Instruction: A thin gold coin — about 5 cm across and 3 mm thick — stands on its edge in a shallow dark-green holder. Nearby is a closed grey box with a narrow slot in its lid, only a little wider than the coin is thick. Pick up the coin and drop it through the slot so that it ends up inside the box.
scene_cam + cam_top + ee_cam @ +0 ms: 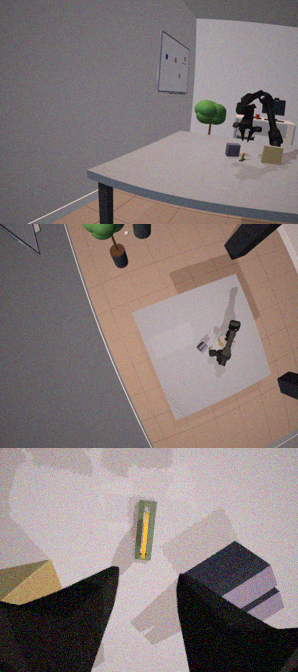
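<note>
Now: the gold coin 90 mm below my gripper tip.
</note>
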